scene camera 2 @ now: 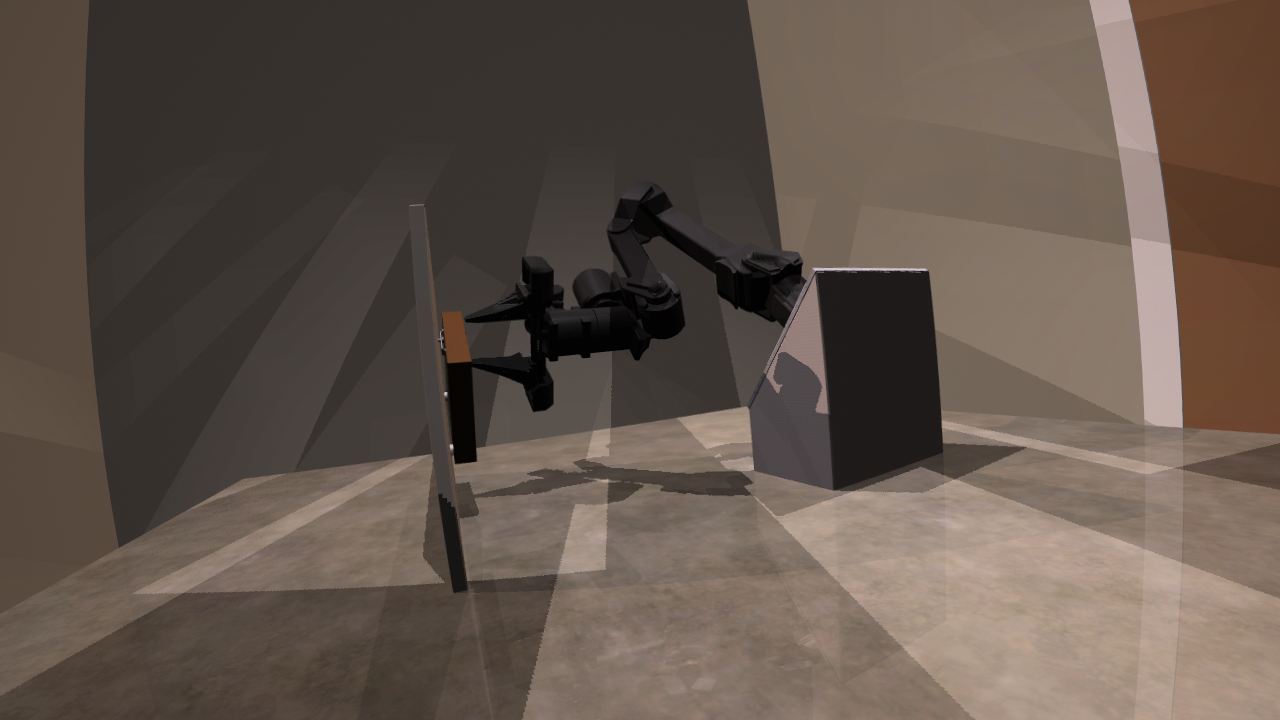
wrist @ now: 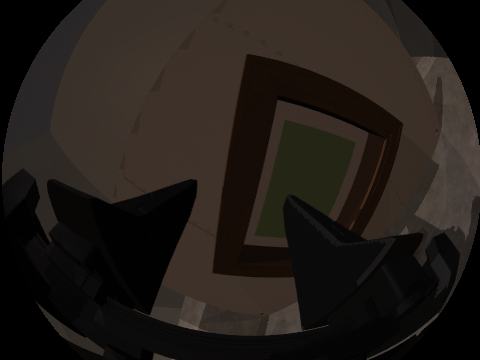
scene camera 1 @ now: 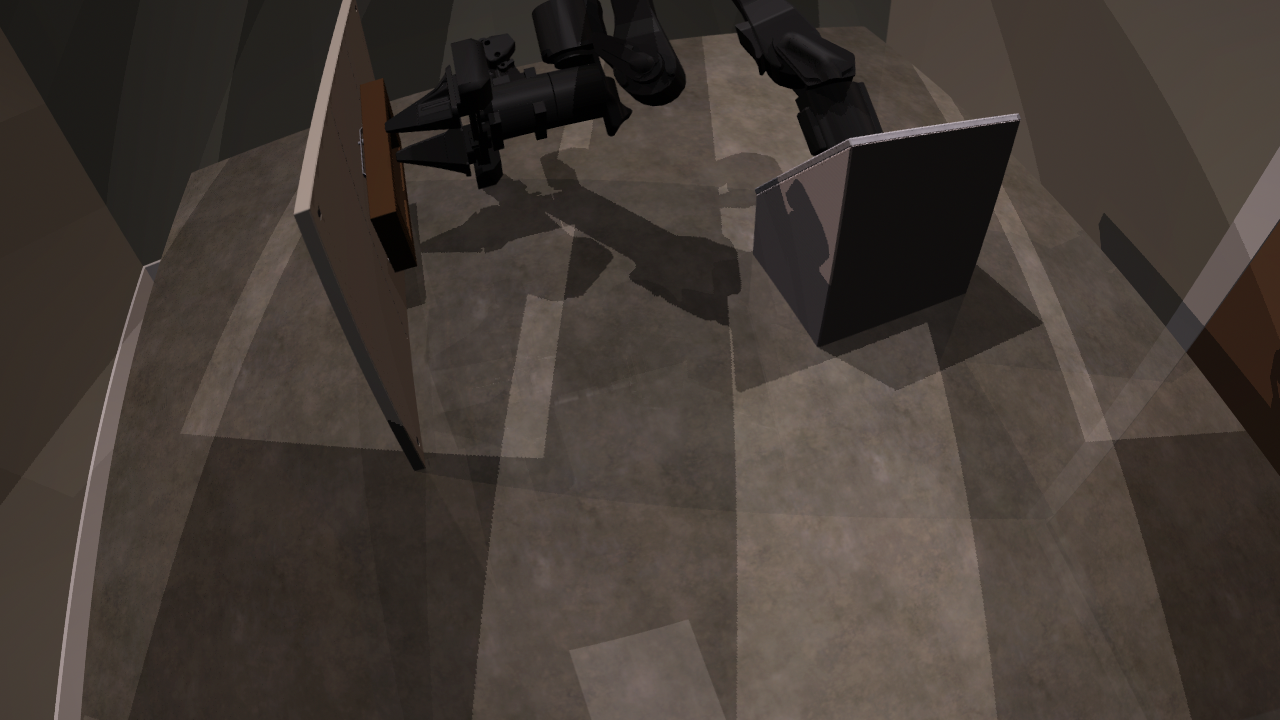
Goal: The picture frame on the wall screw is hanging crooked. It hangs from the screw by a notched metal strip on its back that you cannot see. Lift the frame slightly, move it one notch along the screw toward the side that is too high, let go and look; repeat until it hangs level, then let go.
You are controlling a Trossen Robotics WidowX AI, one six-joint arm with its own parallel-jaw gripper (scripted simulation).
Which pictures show the brown wooden picture frame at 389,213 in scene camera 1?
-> Scene camera 2, the wrist view and scene camera 1: all of them.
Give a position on a brown wooden picture frame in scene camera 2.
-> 459,374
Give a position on a brown wooden picture frame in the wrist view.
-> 295,132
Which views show my gripper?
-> Scene camera 2, the wrist view and scene camera 1: all of them.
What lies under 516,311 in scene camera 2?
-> My gripper.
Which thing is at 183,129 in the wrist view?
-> An upright wall panel.
